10 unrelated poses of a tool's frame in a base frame.
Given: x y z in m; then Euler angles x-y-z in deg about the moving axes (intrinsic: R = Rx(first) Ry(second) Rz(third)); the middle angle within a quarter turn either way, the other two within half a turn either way.
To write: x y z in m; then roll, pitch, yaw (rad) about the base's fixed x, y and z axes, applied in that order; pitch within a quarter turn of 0, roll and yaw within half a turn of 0. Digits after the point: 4 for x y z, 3 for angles.
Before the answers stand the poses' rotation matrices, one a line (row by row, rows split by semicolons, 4 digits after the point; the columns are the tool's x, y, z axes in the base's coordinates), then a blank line. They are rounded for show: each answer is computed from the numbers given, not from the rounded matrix.
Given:
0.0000 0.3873 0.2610 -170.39 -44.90 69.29
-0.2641 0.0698 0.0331 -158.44 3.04 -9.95
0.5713 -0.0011 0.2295 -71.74 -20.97 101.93
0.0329 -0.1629 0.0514 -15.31 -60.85 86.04
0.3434 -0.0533 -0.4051 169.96 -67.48 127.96
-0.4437 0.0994 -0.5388 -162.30 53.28 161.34
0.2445 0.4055 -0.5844 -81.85 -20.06 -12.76
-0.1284 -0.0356 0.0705 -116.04 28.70 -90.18
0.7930 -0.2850 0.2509 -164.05 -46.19 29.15
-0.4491 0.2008 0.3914 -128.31 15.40 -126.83
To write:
0.2505 -0.6626 -0.7059; -0.8806 -0.4589 0.1183; -0.4023 0.5920 -0.6984
0.9836 0.1725 0.0530; 0.1415 -0.9194 0.3670; 0.1121 -0.3534 -0.9287
-0.1930 -0.9136 -0.3579; 0.2363 -0.3973 0.8867; -0.9523 0.0866 0.2926
0.0336 -0.4859 -0.8733; 0.9781 -0.1634 0.1286; -0.2052 -0.8586 0.4698
-0.2356 -0.3020 -0.9237; -0.6773 0.7327 -0.0668; 0.6970 0.6099 -0.3771
-0.5665 -0.1913 0.8016; -0.0739 0.9806 0.1818; -0.8208 0.0437 -0.5696
0.9161 0.2075 -0.3430; 0.2998 0.2133 0.9298; 0.2661 -0.9547 0.1332
-0.0028 0.8771 0.4802; 0.4404 -0.4301 0.7881; 0.8978 0.2136 -0.3851
0.6046 -0.3372 -0.7216; -0.2952 -0.9363 0.1902; -0.7398 0.0980 -0.6656
-0.5779 0.7717 0.2656; 0.6211 0.2048 0.7565; 0.5294 0.6021 -0.5977

0.0000 0.3873 0.2610 2.438 0.414 -1.294
-0.2641 0.0698 0.0331 -2.778 -0.112 0.143
0.5713 -0.0011 0.2295 0.288 1.261 2.256
0.0329 -0.1629 0.0514 -1.070 0.207 1.536
0.3434 -0.0533 -0.4051 2.125 -0.771 -1.906
-0.4437 0.0994 -0.5388 3.065 0.963 -3.012
0.2445 0.4055 -0.5844 -1.432 -0.269 0.316
-0.1284 -0.0356 0.0705 2.635 -1.115 1.577
0.7930 -0.2850 0.2509 2.995 0.833 -0.454
-0.4491 0.2008 0.3914 2.352 -0.558 2.320

